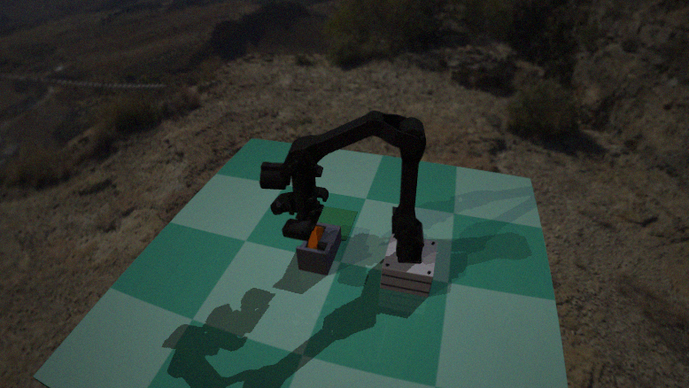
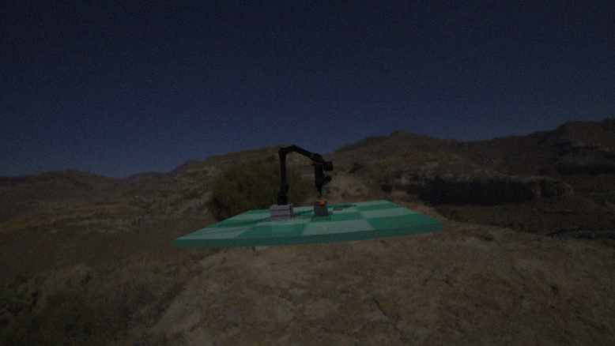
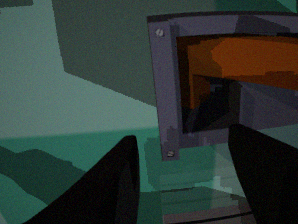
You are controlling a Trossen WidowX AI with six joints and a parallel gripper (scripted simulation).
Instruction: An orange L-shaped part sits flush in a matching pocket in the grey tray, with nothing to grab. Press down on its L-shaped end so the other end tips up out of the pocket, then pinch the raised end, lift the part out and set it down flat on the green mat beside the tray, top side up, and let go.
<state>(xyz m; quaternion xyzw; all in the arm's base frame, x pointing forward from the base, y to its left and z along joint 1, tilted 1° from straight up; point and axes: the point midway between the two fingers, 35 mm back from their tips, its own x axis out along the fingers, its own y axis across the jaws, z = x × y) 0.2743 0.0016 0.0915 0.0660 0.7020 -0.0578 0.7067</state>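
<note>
Right now the orange L-shaped part is 100 mm below my gripper tip, 40 mm to the right of it and 10 mm behind it. Round my gripper tip: green mat (220 mm to the right, 160 mm below, 40 mm behind).
</note>
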